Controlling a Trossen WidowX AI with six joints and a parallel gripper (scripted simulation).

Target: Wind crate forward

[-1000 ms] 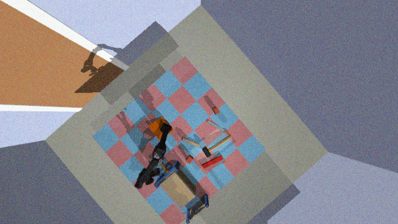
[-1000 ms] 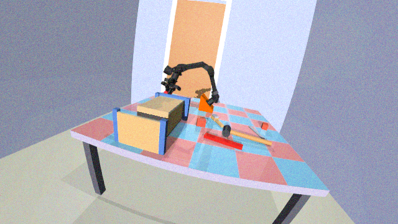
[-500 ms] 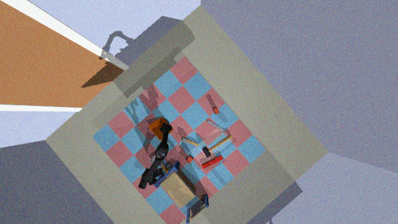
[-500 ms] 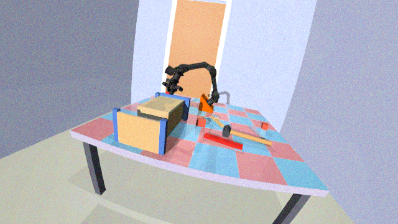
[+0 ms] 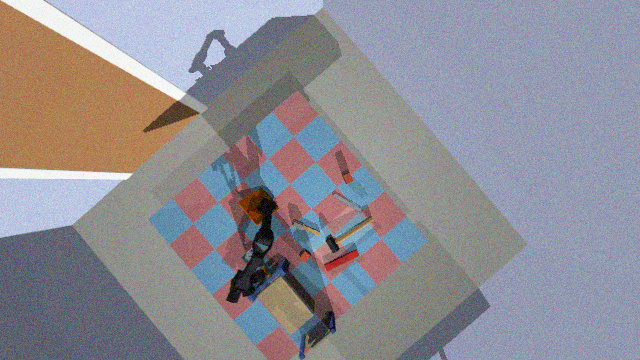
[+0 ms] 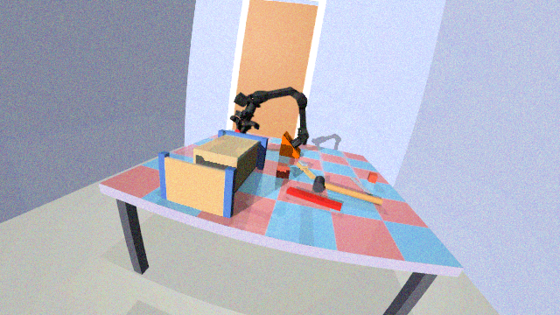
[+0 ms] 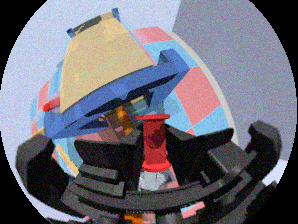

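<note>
My gripper tip is 5 cm short of the blue steel frame, 5 cm to the right of it and 2 cm above it. The rest, counted from my gripper tip: winch: 12 cm behind, 4 cm to the left, 10 cm below; dark red knob: 2 cm behind, 1 cm to the left; cubby: 30 cm ahead, 6 cm to the left, 5 cm below.
</note>
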